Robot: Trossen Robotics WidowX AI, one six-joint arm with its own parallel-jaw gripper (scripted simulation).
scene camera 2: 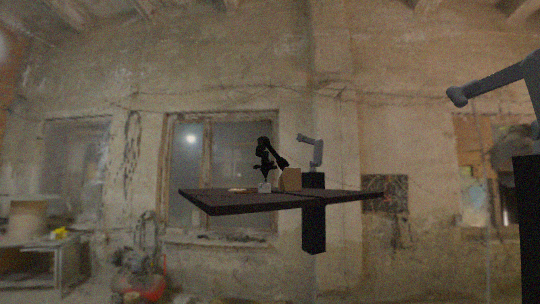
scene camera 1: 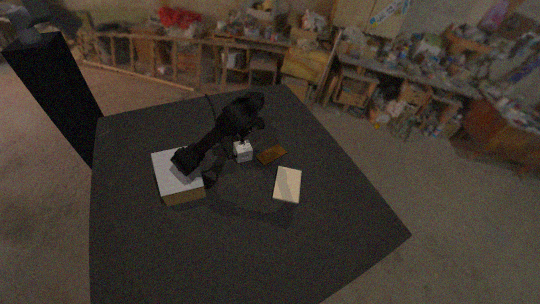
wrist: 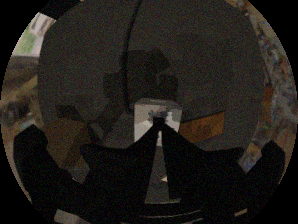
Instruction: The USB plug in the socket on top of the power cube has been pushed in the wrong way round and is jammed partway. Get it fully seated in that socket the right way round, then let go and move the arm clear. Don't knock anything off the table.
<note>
My gripper [wrist: 159,126] holds a USB plug. Also in view: a cream block [scene camera 1: 288,181] and a brown flat block [wrist: 194,130].
</note>
